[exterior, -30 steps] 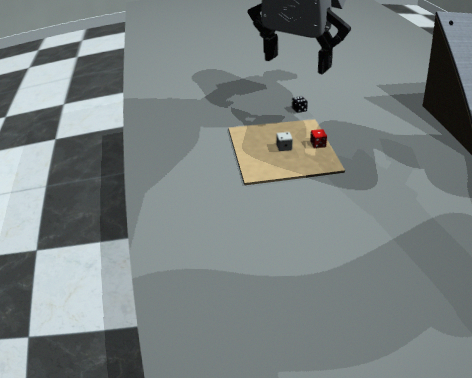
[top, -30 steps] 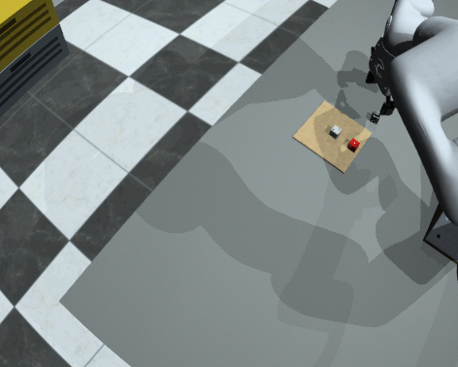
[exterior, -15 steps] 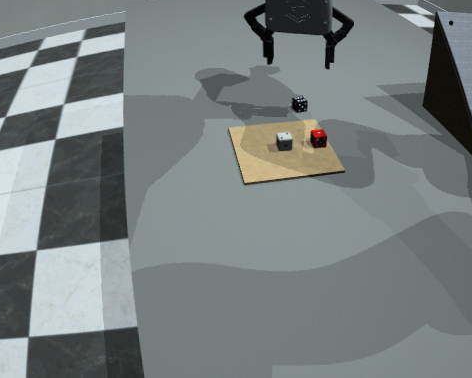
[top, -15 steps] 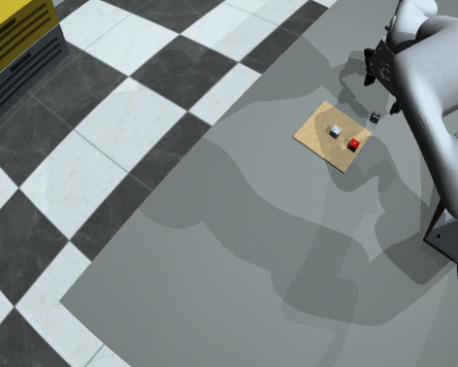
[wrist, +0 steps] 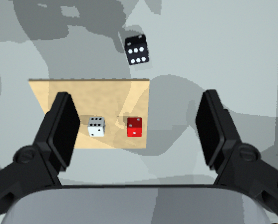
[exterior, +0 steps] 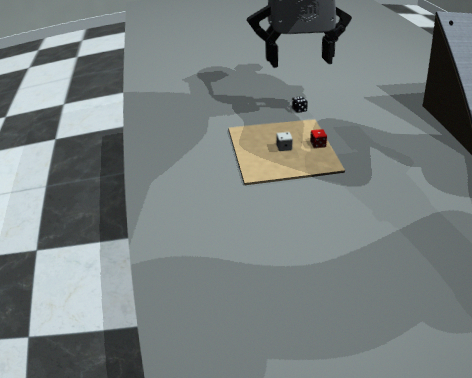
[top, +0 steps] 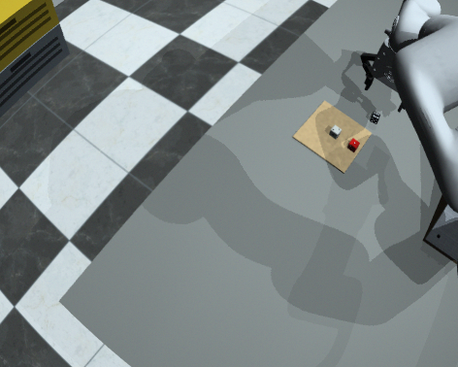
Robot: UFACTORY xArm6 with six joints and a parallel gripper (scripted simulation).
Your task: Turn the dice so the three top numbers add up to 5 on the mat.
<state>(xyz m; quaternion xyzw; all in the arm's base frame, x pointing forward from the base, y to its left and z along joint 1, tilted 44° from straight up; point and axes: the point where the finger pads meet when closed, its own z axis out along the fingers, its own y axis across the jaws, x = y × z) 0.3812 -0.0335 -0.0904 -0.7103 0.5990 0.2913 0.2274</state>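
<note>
My hand is 9 cm above the black die. Also, from my hand: red die (1 cm behind, 11 cm to the left, 8 cm below); white die (5 cm ahead, 12 cm to the left, 8 cm below); tan mat (5 cm ahead, 12 cm to the left, 10 cm below).
</note>
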